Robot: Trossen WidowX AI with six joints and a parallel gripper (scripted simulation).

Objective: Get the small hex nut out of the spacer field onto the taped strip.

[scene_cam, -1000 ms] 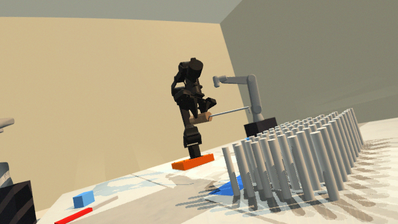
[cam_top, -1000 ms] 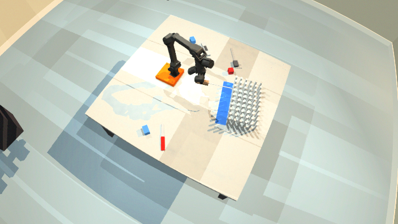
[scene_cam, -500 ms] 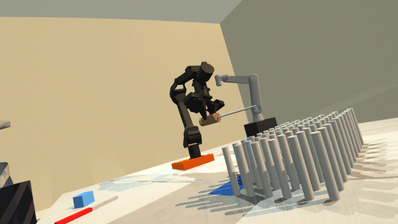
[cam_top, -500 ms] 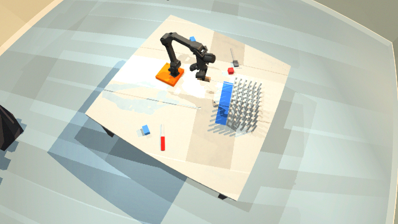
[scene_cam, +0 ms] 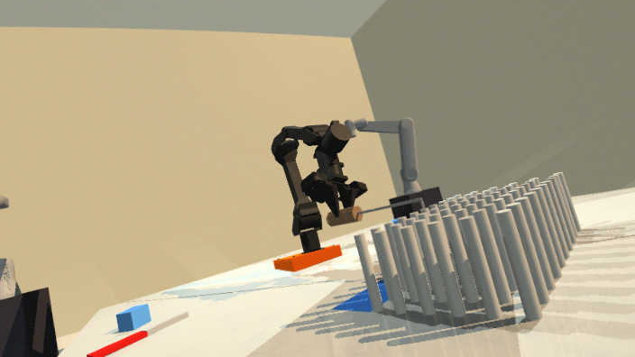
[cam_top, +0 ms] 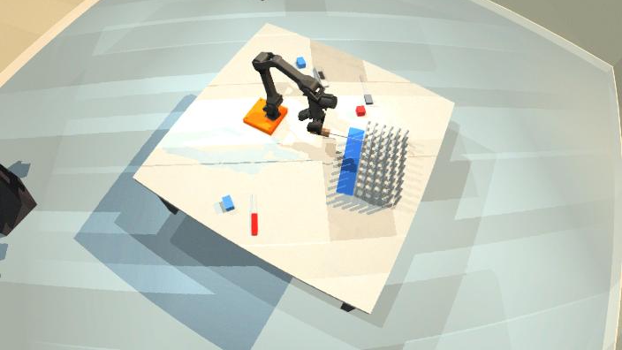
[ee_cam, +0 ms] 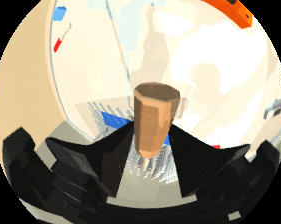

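Now: gripper tip 17 cm short of the blue taped strip, 4 cm to the right of it and 12 cm above it. From my gripper tip the other things lie so: flat tool 25 cm behind, 38 cm to the left, 11 cm below; then hook tool 10 cm ahead, 4 cm to the left; then red block 5 cm ahead, 31 cm to the left, 10 cm below.
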